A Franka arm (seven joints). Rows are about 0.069 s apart.
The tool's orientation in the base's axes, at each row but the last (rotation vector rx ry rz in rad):
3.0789, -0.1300, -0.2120
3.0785, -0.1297, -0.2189
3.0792, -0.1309, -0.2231
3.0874, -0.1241, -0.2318
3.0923, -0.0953, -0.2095
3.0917, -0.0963, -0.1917
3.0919, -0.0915, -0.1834
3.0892, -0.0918, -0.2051
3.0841, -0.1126, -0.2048
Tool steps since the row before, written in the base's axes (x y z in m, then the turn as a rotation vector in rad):
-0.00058, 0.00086, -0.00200, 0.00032, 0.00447, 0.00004
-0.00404, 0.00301, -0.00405, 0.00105, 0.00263, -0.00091
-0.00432, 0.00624, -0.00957, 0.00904, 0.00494, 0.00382
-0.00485, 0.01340, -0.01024, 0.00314, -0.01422, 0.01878
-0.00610, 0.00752, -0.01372, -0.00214, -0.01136, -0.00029
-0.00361, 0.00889, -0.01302, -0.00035, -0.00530, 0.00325
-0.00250, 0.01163, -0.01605, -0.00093, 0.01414, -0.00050
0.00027, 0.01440, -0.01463, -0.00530, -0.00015, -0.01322
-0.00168, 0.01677, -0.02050, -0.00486, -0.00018, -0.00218
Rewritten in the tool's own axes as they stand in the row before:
-0.00038, -0.00093, 0.00202, -0.00008, -0.00447, -0.00029
-0.00369, -0.00291, 0.00444, 0.00093, -0.00275, 0.00063
-0.00345, -0.00641, 0.00981, 0.00794, -0.00543, -0.00532
-0.00438, -0.01347, 0.01035, 0.00151, 0.01484, -0.01850
-0.00468, -0.00776, 0.01414, -0.00135, 0.01144, 0.00099
-0.00256, -0.00925, 0.01302, -0.00040, 0.00546, -0.00297
-0.00132, -0.01220, 0.01576, -0.00173, -0.01407, 0.00005
0.00129, -0.01508, 0.01387, -0.00351, -0.00019, 0.01380
-0.00026, -0.01768, 0.01979, -0.00451, 0.00040, 0.00282

